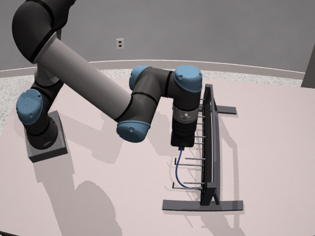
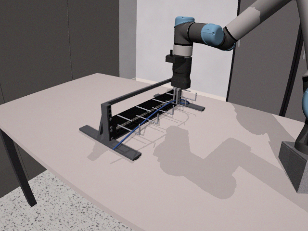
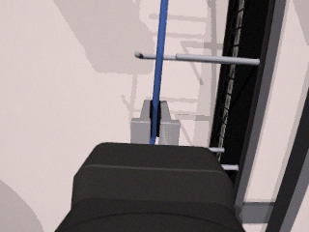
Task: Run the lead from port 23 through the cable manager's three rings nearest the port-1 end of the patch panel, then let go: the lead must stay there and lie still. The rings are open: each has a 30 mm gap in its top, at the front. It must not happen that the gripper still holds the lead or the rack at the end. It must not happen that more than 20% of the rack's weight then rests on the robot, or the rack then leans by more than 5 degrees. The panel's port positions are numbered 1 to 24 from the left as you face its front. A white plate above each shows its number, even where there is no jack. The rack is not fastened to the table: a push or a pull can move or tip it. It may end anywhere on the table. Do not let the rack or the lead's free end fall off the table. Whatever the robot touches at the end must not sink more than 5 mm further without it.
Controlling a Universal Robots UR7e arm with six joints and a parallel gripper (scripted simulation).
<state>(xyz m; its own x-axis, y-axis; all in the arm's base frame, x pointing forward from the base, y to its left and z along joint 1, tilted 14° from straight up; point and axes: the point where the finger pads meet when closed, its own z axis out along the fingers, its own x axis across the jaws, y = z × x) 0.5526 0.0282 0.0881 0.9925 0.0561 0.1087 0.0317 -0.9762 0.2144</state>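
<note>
Right now my hand is 10 cm short of the rack, 5 cm to the right of it and 4 cm above it.
</note>
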